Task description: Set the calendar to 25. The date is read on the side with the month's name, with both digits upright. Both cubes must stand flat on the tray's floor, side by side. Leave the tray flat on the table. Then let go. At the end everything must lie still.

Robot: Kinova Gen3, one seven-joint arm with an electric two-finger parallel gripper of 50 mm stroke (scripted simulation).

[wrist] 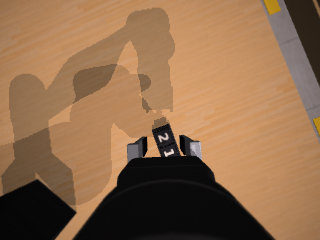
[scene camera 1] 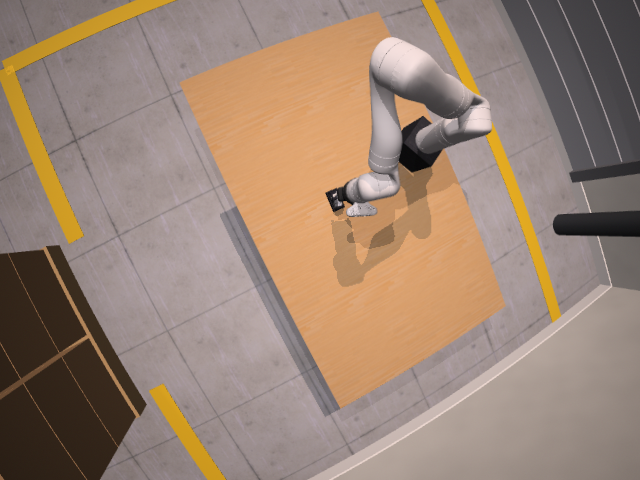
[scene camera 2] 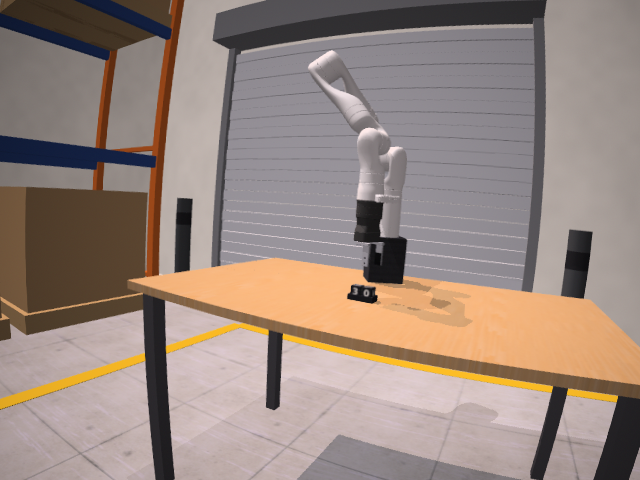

In view: my gripper [scene camera 2: 371, 265].
My gripper also shows in the wrist view [wrist: 163, 142].
